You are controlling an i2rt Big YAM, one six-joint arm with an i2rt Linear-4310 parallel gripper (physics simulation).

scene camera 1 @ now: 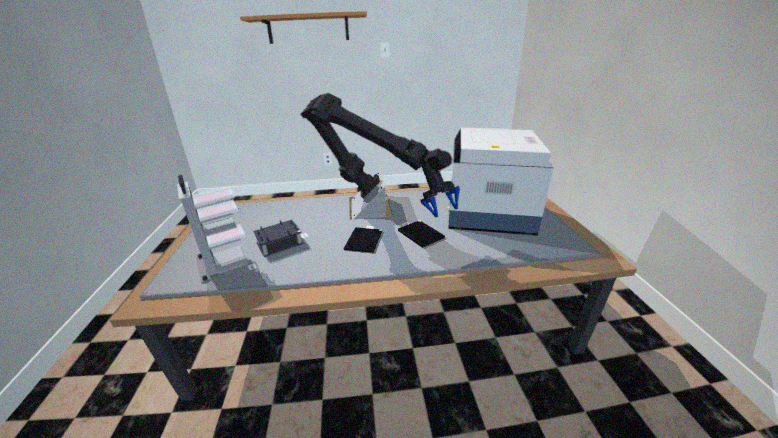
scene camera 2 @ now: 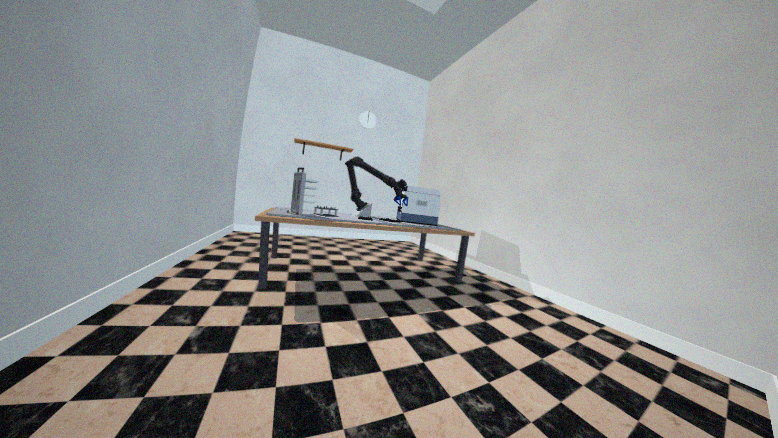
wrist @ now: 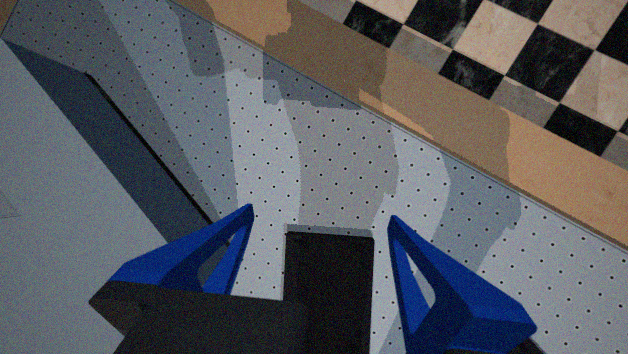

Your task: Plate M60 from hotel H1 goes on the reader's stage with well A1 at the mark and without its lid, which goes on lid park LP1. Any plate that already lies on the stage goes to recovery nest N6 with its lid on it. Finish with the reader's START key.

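Places are measured from the arm's base along level axes (x back, y down, z right), in centimetres.
Where they show: gripper, fingertip midpoint: (scene camera 1: 446, 213) (scene camera 2: 403, 205) (wrist: 319, 215); arm's base, origin of the base link: (scene camera 1: 370, 186) (scene camera 2: 362, 207).
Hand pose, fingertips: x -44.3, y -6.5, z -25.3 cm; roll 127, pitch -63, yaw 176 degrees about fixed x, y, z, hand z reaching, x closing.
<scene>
Things, the pixels of their top centre, and the offset from my fingertips. "spot": a spot on its surface instead. Level surfaces: height alone.
- blue reader, middle of its top: (scene camera 1: 498, 138) (scene camera 2: 419, 188) dx +25.6, dy -19.8, dz -28.5 cm
- black pad, surface spot: (wrist: 330, 265) spot: dx +7.8, dy +14.4, dz +5.2 cm
- dark raised rack, middle of its top: (scene camera 1: 276, 227) (scene camera 2: 326, 206) dx +13.3, dy +8.0, dz +65.4 cm
- grey perforated top, its level: dy +15.6 cm
My gripper (scene camera 1: 446, 211) (scene camera 2: 401, 205) (wrist: 319, 215) is open, with nothing between its blue fingers. It hangs above the table, close to the left side of the white and blue reader (scene camera 1: 500, 190) (scene camera 2: 423, 203) (wrist: 55, 200). The reader's stage and START key do not show. The hotel (scene camera 1: 197, 223) (scene camera 2: 298, 191) stands at the left with several pale, pink-topped plates on its shelves; labels are unreadable. Two flat black pads (scene camera 1: 363, 240) (scene camera 1: 421, 233) lie mid-table; one black pad (wrist: 330, 265) shows between the fingers in the wrist view. Which place is LP1 or N6 I cannot tell.
A dark raised rack (scene camera 1: 278, 232) (scene camera 2: 326, 210) with short posts stands between the hotel and the pads. The arm's base (scene camera 1: 372, 204) is behind the pads. The grey perforated top (scene camera 1: 326, 272) (wrist: 345, 150) has a wooden front edge (scene camera 1: 381, 292). A shelf (scene camera 1: 304, 16) hangs on the wall.
</scene>
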